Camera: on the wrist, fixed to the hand. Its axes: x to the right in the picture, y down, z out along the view.
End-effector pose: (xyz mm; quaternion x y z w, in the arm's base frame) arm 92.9 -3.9 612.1 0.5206 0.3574 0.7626 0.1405
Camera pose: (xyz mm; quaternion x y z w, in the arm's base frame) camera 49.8 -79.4 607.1 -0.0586 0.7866 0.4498 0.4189
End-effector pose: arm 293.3 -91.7 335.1 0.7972 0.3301 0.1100 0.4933
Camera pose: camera 253.8 -73.5 410.6 0.3721 0.9045 -0.1462 0.1487
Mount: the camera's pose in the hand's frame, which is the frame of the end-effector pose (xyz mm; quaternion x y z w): -29.7 43.0 -69.7 0.2128 0.2396 -0.6867 0.6525
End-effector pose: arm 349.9 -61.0 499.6 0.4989 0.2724 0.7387 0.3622
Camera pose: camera 280.6 -113.2 491.8 0.0386 0.7643 0.2949 0.5722
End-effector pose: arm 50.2 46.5 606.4 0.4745 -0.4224 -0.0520 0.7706
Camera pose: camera 66.3 132.1 608.4 0.7761 0.2238 -0.3595 0.4673
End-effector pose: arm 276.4 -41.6 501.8 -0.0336 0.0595 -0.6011 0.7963
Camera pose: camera 299.9 0.0 429.0 0.2507 0.0786 -0.9597 0.0997
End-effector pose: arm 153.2 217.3 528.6 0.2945 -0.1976 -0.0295 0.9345
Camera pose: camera 150.2 295.4 490.2 0.5338 0.2909 -0.5484 0.5742
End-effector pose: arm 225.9 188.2 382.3 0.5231 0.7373 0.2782 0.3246
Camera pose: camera 204.8 167.8 464.3 -0.1626 0.9773 -0.0729 0.1149
